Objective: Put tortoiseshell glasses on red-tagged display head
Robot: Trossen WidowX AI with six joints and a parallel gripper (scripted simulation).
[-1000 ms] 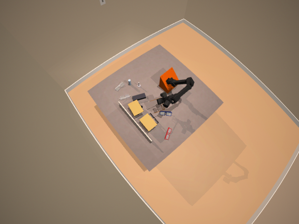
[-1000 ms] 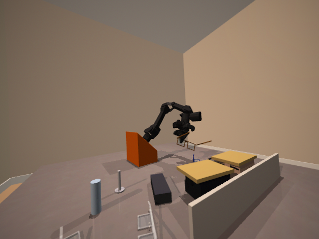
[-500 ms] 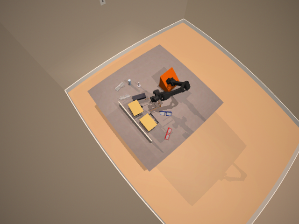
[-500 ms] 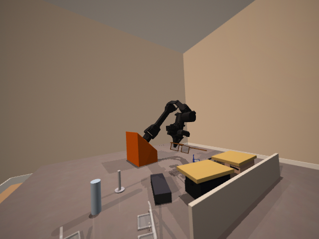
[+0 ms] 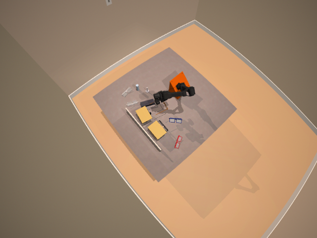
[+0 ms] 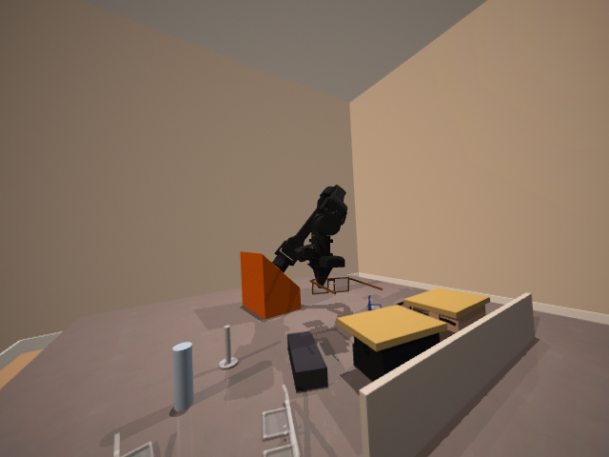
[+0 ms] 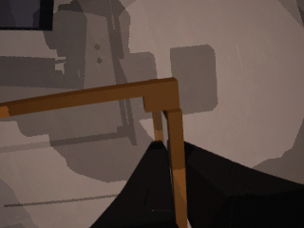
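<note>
My gripper tip is now 100 mm short of the black box, 150 mm to the left of it and 100 mm above it. Also, from my gripper tip: peg stand 30 mm behind, 270 mm to the right, 100 mm below; long low panel 370 mm ahead, 40 mm to the left, 70 mm below.
</note>
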